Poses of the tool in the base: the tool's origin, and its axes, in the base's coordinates. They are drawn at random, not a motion.
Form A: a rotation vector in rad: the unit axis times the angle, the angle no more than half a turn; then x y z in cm.
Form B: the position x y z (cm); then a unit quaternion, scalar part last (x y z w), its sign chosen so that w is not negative. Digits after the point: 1 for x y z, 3 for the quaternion.
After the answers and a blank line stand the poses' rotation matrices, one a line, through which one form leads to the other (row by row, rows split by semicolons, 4 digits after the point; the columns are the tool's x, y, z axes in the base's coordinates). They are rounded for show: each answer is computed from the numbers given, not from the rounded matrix.
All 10 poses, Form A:
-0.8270, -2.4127, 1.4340, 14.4, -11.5, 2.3
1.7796, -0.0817, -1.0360, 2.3, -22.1, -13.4
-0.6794, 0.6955, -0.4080, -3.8, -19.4, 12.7
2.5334, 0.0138, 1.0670, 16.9, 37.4, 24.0
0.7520, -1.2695, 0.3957, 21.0, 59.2, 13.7
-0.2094, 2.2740, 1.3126, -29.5, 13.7, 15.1
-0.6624, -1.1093, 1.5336, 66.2, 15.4, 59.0
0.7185, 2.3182, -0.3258, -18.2, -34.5, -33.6
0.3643, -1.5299, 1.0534, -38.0, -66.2, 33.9
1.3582, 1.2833, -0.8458, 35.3, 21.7, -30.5
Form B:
14.4, -11.5, 2.3, -0.281, -0.820, 0.487, 0.108
2.3, -22.1, -13.4, 0.740, -0.034, -0.431, 0.514
-3.8, -19.4, 12.7, -0.324, 0.332, -0.195, 0.864
16.9, 37.4, 24.0, 0.904, 0.005, 0.381, 0.195
21.0, 59.2, 13.7, 0.340, -0.575, 0.179, 0.722
-29.5, 13.7, 15.1, -0.077, 0.836, 0.482, 0.251
66.2, 15.4, 59.0, -0.278, -0.466, 0.645, 0.538
-18.2, -34.5, -33.6, 0.276, 0.890, -0.125, 0.340
-38.0, -66.2, 33.9, 0.156, -0.656, 0.452, 0.585
35.3, 21.7, -30.5, 0.566, 0.535, -0.353, 0.519

-0.8189 0.3559 -0.4502; 0.5656 0.3673 -0.7384; -0.0974 -0.8593 -0.5020
0.6260 0.3932 -0.6734; -0.4939 -0.4683 -0.7326; -0.6034 0.7912 -0.0990
0.7039 0.1213 0.6998; -0.5517 0.7140 0.4311; -0.4474 -0.6895 0.5695
0.7101 -0.1396 0.6901; 0.1574 -0.9239 -0.3489; 0.6863 0.3564 -0.6341
0.2750 -0.6502 -0.7082; -0.1326 0.7039 -0.6978; 0.9522 0.2858 0.1073
-0.8621 -0.3709 0.3454; 0.1136 0.5228 0.8449; -0.4939 0.7676 -0.4085
-0.2659 -0.4341 -0.8607; 0.9534 0.0139 -0.3015; 0.1428 -0.9008 0.4101
-0.6171 0.5765 0.5356; 0.4065 0.8163 -0.4103; -0.6737 -0.0355 -0.7381
-0.2678 -0.7327 -0.6257; 0.3231 0.5435 -0.7747; 0.9077 -0.4096 0.0912
0.1791 0.9714 0.1557; 0.2400 0.1103 -0.9645; -0.9541 0.2101 -0.2134

